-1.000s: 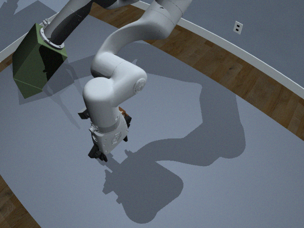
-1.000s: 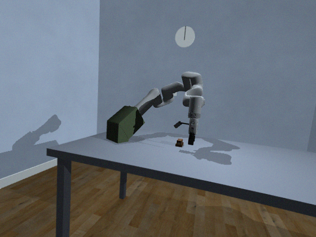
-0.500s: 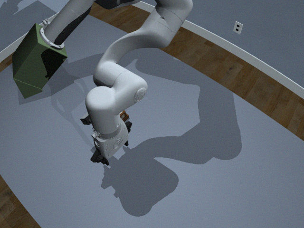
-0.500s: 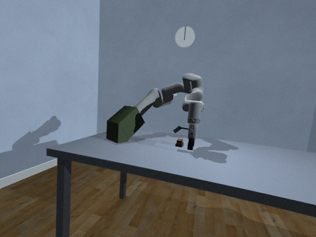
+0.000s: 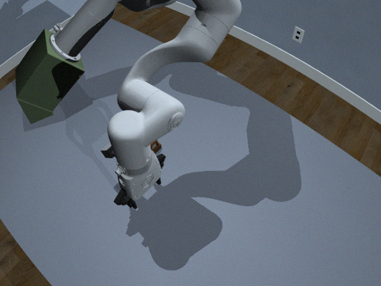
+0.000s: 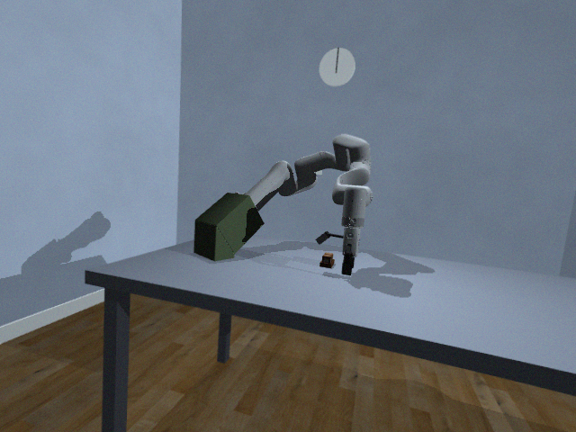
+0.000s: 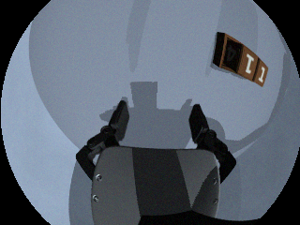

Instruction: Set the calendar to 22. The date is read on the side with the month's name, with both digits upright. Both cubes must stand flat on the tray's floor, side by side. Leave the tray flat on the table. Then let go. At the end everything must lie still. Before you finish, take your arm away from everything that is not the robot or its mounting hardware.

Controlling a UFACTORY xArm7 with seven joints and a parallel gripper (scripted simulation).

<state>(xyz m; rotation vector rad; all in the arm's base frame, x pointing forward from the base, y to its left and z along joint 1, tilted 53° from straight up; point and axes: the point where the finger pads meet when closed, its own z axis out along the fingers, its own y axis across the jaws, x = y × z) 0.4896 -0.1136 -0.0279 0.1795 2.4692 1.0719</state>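
Right now the brown cube is 10 cm behind my hand and 11 cm to the left of it. Round my hand: brown tray (10 cm behind, 10 cm to the left, 2 cm below).
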